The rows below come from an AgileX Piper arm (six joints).
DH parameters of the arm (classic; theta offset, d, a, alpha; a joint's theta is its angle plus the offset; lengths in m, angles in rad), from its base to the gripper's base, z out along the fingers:
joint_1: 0 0.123 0 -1.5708
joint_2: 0.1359 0 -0.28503 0
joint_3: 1.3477 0 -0.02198 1.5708
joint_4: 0 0.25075 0 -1.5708
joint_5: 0 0 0 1.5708
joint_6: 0 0.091 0 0
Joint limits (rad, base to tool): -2.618..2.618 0..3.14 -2.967..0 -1.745..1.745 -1.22..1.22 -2.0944..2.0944
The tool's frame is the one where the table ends.
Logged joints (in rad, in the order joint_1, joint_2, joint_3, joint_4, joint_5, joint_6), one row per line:
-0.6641, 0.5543, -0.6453, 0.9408, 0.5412, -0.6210
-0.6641, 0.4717, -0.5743, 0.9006, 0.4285, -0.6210
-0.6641, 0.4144, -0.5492, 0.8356, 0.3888, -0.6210
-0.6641, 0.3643, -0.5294, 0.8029, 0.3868, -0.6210
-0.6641, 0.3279, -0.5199, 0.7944, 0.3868, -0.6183
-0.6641, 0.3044, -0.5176, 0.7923, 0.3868, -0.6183
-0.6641, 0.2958, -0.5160, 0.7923, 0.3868, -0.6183
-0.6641, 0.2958, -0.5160, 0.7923, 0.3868, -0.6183
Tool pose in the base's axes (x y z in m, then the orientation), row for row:
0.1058, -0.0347, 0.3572, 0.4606, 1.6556, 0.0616
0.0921, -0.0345, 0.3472, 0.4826, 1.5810, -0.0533
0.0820, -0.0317, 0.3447, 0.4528, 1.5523, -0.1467
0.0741, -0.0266, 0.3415, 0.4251, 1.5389, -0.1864
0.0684, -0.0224, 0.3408, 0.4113, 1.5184, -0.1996
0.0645, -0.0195, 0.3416, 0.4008, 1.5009, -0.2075
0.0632, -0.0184, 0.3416, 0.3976, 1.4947, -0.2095
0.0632, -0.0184, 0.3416, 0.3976, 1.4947, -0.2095
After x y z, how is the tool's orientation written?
As a rotation vector, in radians.
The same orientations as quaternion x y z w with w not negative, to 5 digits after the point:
0.20296, 0.72951, 0.02714, 0.65260
0.21472, 0.70344, -0.02371, 0.67713
0.20234, 0.69366, -0.06555, 0.68818
0.19040, 0.68925, -0.08349, 0.69406
0.18477, 0.68212, -0.08967, 0.70181
0.18051, 0.67597, -0.09345, 0.70835
0.17923, 0.67377, -0.09444, 0.71063
0.17923, 0.67377, -0.09444, 0.71063

